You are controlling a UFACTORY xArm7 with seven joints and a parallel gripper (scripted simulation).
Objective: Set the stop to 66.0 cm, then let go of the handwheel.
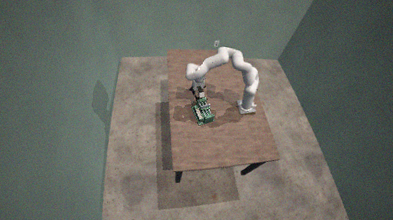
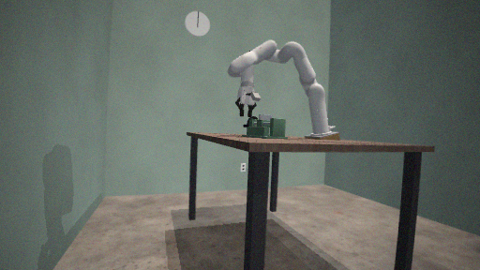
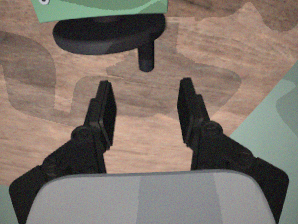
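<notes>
My gripper is now 20 mm past the black handwheel, 20 mm to the right of it and 70 mm above it. The rest, counted from my hand: green stop fixture (70 mm behind, 120 mm to the left, 40 mm below).
</notes>
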